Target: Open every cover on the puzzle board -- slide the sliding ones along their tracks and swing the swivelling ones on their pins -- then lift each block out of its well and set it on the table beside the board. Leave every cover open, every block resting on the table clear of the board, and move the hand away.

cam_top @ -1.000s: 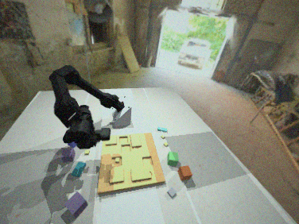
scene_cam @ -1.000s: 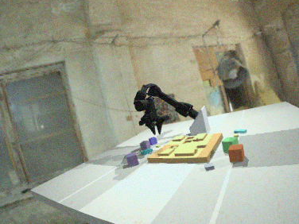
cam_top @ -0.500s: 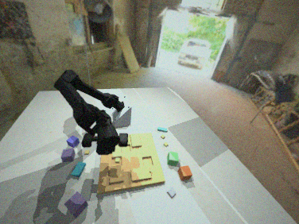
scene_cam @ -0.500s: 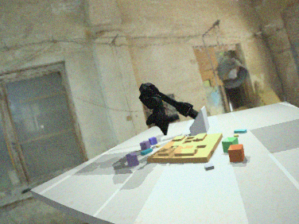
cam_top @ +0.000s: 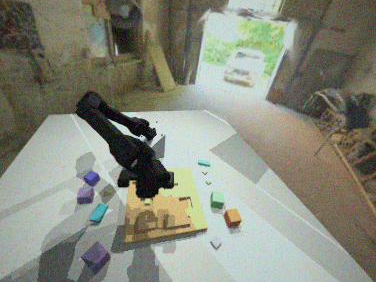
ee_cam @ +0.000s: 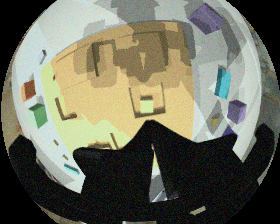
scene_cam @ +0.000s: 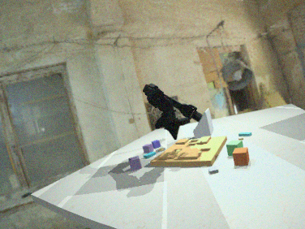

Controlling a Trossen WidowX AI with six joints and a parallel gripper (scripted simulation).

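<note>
Right now the tan puzzle board is 60 mm below my gripper tip, 50 mm to the left of it and 10 mm behind it. The rest, counted from my gripper tip: teal block: 180 mm to the right, 70 mm below; then green block: 280 mm to the left, 70 mm ahead, 50 mm below; then blue-violet block: 220 mm to the right, 160 mm behind, 60 mm below.
</note>
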